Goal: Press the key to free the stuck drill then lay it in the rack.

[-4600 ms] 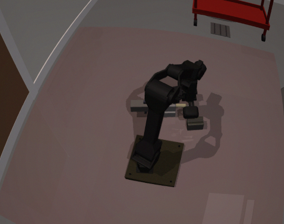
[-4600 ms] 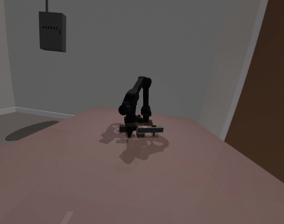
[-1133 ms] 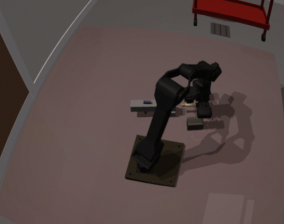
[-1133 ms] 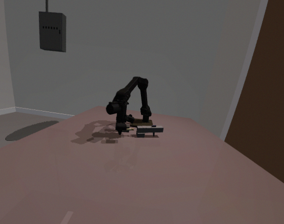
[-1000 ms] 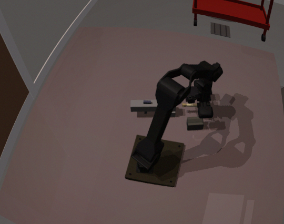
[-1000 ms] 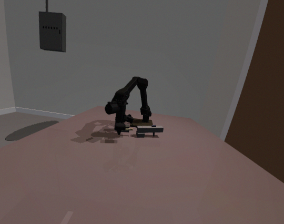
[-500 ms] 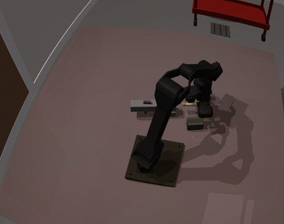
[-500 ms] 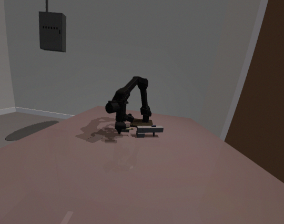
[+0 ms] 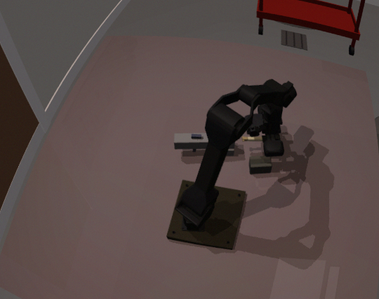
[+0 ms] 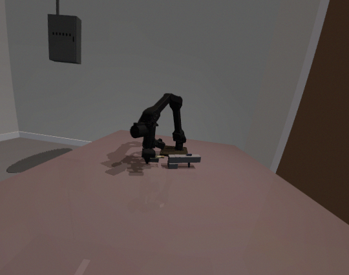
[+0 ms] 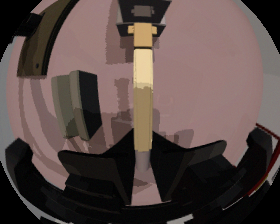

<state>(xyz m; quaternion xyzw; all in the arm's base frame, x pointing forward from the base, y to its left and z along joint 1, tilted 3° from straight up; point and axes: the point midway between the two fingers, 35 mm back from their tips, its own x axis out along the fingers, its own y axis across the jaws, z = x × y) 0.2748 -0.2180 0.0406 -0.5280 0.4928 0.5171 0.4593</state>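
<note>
Right now the tan drill is 4 cm to the left of my gripper tip and 4 cm above it. The rest, counted from my gripper tip: rack: 8 cm behind, 3 cm to the left; dark key: 23 cm to the left, 3 cm above, 2 cm behind; grey housing: 20 cm to the left, 3 cm above, 2 cm behind.
</note>
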